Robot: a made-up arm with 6 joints.
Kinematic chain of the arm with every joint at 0, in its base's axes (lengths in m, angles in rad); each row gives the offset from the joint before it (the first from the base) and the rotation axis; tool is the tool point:
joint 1: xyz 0 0 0.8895 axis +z
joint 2: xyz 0.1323 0 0 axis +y
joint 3: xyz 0 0 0.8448 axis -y
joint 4: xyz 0 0 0.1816 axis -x
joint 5: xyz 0.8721 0 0 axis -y
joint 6: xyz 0.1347 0 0 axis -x
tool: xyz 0 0 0
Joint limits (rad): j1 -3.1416..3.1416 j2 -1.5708..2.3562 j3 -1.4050..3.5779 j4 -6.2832..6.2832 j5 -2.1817..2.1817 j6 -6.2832..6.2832
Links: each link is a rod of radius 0.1 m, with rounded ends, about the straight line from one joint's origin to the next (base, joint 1, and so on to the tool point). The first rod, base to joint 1, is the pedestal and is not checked.
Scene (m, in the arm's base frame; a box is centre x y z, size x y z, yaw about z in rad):
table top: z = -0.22
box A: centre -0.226 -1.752 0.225 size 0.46 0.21 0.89 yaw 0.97
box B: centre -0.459 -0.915 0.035 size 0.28 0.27 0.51 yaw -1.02
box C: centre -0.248 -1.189 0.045 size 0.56 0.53 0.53 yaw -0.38
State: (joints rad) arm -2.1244 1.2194 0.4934 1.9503 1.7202 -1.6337
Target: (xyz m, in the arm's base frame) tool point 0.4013 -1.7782 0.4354
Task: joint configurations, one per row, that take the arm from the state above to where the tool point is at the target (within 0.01 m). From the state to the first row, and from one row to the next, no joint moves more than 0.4 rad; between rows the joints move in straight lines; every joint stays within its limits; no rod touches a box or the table.
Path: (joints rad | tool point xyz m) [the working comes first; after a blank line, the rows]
Joints at the target: -1.4164 1.6336 1.0215 1.7731 1.2021 -1.6337
Straight joint move there: touches box A.

1: -1.9980 0.8573 0.8652 1.6520 1.7212 -1.8514 | -0.5511 -1.5308 1.6199
2: -1.8715 0.4952 1.2369 1.3538 1.7222 -2.0691 | -0.1778 -1.0125 2.3633
3: -1.7451 0.1331 1.6087 1.0555 1.7232 -2.2867 | 0.1003 -0.0982 2.5981
4: -1.6186 -0.2290 1.9804 0.7573 1.7242 -2.5044 | 0.1291 0.7853 2.2300
5: -1.4922 -0.5911 2.3522 0.4590 1.7252 -2.7221 | -0.0380 1.2333 1.4637
6: -1.4795 -0.2203 2.1304 0.6780 1.6380 -2.5407 | 0.0053 0.8668 2.1262
7: -1.4669 0.1505 1.9086 0.8970 1.5508 -2.3593 | 0.0876 0.1749 2.5348
8: -1.4543 0.5213 1.6868 1.1160 1.4637 -2.1779 | 0.1987 -0.6630 2.5316
9: -1.4417 0.8921 1.4651 1.3351 1.3765 -1.9965 | 0.3115 -1.4009 2.0853
10: -1.4290 1.2629 1.2433 1.5541 1.2893 -1.8151 | 0.3896 -1.8135 1.3114
11: -1.4164 1.6336 1.0215 1.7731 1.2021 -1.6337 | 0.4013 -1.7782 0.4355

